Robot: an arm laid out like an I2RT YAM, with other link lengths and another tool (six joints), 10 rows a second.
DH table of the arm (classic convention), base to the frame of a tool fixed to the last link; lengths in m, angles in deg. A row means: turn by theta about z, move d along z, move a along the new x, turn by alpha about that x. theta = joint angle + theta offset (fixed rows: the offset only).
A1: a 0.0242, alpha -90, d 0.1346, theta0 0
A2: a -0.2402, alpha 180, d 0, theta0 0
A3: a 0.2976, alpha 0, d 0, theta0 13.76
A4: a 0.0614, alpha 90, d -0.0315, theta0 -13.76
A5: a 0, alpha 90, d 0.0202, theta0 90
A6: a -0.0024, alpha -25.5, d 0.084, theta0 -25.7
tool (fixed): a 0, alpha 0, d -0.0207, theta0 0
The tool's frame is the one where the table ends.
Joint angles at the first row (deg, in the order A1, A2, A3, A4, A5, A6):
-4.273, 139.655, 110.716, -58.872, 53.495, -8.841
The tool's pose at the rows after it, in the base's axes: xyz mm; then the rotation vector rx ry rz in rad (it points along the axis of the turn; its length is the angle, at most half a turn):
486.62 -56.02 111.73 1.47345 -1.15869 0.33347
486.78 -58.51 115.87 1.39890 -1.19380 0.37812
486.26 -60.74 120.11 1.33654 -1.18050 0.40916
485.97 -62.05 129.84 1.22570 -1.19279 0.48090
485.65 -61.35 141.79 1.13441 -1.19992 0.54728
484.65 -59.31 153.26 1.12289 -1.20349 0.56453
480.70 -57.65 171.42 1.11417 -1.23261 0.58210
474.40 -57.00 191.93 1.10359 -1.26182 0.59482
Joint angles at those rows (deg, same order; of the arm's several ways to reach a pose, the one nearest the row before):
-4.121, 139.588, 110.889, -56.247, 59.046, -8.645
-4.119, 139.589, 111.000, -56.272, 62.566, -5.649
-4.120, 139.525, 111.003, -56.337, 66.303, -5.148
-3.901, 139.130, 111.001, -56.381, 72.379, -2.371
-3.573, 138.366, 111.000, -56.488, 77.516, -0.273
-3.311, 137.054, 110.999, -57.101, 78.259, -0.229
-3.136, 134.846, 110.999, -59.376, 78.259, 1.718
-3.093, 132.332, 110.999, -62.543, 78.237, 4.120

